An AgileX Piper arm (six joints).
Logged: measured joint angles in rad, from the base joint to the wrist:
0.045 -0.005 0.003 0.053 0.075 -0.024
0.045 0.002 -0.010 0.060 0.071 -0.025
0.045 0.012 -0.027 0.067 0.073 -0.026
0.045 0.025 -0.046 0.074 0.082 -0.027
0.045 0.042 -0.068 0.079 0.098 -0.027
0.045 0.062 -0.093 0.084 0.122 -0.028
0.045 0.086 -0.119 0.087 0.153 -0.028
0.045 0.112 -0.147 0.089 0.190 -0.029
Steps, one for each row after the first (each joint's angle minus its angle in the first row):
0.000 0.007 -0.013 0.007 -0.004 -0.001
0.000 0.017 -0.030 0.014 -0.002 -0.002
0.000 0.030 -0.049 0.021 0.007 -0.003
0.000 0.047 -0.071 0.026 0.023 -0.003
0.000 0.067 -0.096 0.031 0.047 -0.004
0.000 0.091 -0.122 0.034 0.078 -0.004
0.000 0.117 -0.150 0.036 0.115 -0.005

